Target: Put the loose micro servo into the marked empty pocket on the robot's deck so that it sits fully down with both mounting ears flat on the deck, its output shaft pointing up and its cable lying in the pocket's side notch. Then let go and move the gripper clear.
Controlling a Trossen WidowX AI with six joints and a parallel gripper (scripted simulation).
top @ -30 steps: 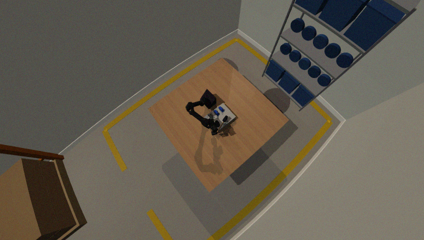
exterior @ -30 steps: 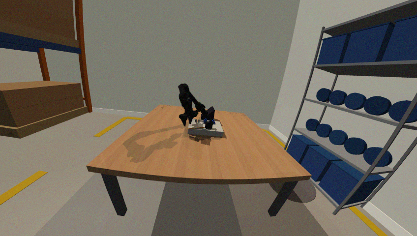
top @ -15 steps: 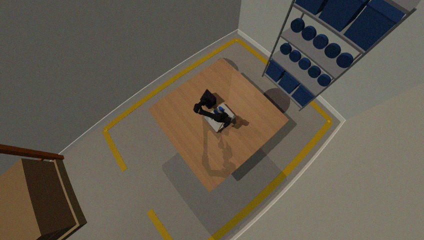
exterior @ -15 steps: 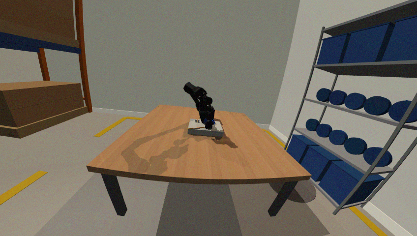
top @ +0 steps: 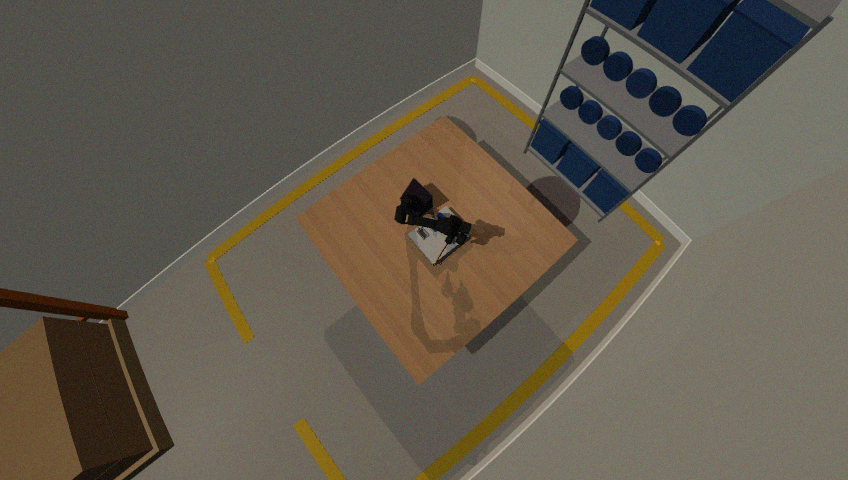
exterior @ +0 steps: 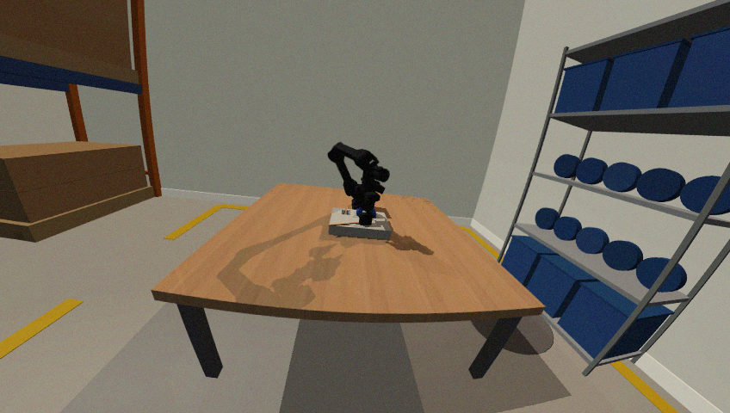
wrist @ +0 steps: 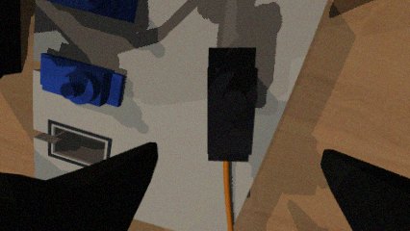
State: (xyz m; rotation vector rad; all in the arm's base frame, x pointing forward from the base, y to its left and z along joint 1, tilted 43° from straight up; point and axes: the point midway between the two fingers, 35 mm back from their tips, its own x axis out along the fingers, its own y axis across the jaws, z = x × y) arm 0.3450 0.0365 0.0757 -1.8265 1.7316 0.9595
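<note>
Right now my gripper tip is 10 cm above the grey deck, 3 cm past it and 1 cm to the left of it.
</note>
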